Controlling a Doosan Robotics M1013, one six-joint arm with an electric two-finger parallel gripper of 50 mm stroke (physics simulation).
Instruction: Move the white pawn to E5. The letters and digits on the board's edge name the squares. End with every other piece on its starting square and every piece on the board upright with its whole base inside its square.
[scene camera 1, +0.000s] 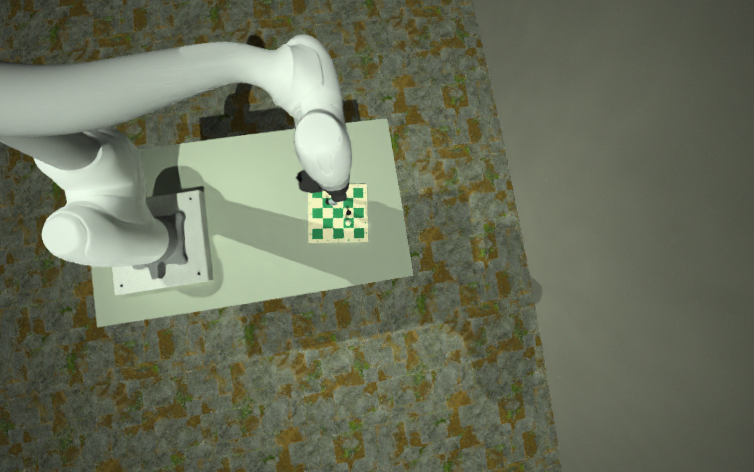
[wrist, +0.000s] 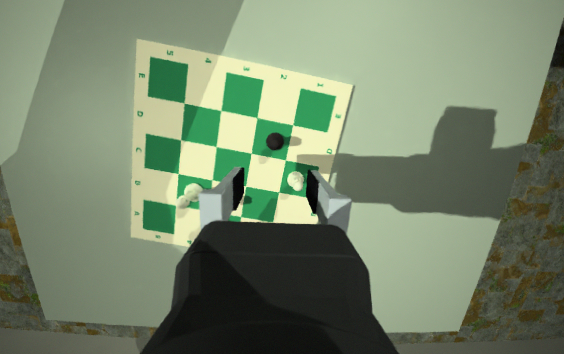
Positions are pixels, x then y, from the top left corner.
Scene:
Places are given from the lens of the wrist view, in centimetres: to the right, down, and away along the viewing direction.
gripper (wrist: 275, 181): 0, 0, 17
chessboard (wrist: 197, 115): -9, -6, 21

